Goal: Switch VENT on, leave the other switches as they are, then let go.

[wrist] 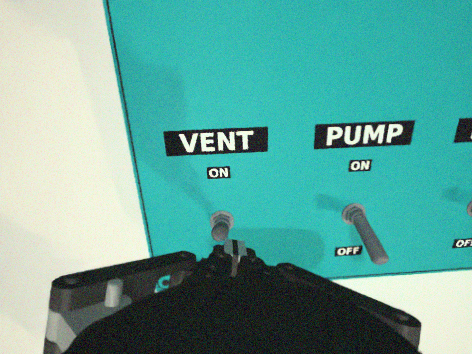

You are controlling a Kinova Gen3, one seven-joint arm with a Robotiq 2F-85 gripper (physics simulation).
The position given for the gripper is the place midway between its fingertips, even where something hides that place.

Note:
In view: the gripper [232, 253] and a pump switch [378, 255].

